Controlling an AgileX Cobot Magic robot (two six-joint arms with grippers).
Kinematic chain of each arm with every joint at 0, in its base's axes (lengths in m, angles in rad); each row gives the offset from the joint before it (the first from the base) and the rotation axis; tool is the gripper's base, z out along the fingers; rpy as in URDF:
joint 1: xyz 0 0 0.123 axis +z
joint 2: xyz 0 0 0 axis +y
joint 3: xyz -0.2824 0 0.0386 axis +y
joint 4: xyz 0.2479 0 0.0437 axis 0.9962 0 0.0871
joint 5: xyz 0 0 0 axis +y
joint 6: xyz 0.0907 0 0.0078 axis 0.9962 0 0.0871
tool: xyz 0 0 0 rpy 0 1.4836 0
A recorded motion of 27 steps. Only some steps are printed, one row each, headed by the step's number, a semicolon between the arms.
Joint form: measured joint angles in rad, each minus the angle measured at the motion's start. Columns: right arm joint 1, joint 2, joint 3, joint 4, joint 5, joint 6; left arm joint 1, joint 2, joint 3, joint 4, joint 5, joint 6.
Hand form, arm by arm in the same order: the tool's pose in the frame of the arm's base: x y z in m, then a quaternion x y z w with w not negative. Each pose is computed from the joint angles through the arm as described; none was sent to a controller.
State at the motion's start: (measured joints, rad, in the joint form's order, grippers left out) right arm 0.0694 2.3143 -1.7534 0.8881 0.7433 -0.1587; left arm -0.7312 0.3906 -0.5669 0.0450 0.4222 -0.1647
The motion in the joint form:
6: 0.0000 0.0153 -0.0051 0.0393 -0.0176 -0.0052; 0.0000 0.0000 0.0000 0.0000 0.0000 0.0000
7: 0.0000 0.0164 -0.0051 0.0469 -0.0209 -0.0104; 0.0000 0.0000 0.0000 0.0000 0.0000 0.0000
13: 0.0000 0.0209 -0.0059 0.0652 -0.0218 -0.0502; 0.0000 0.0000 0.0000 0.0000 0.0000 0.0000
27: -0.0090 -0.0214 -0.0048 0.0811 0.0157 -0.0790; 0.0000 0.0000 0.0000 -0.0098 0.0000 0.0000
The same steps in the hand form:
6: 0.4933 0.0828 0.1404 0.17153 0.90598 0.34412 0.17710; 0.0605 -0.0520 0.3382 0.22186 0.72773 -0.26263 0.59347
7: 0.4937 0.0829 0.1402 0.17225 0.90492 0.34568 0.17876; 0.0605 -0.0520 0.3382 0.22186 0.72773 -0.26263 0.59347
13: 0.4943 0.0836 0.1389 0.16055 0.90515 0.34793 0.18403; 0.0605 -0.0520 0.3382 0.22186 0.72773 -0.26263 0.59347
27: 0.4913 0.0815 0.1601 0.14205 0.90131 0.36085 0.19299; 0.0603 -0.0523 0.3382 0.21987 0.72839 -0.26664 0.59161

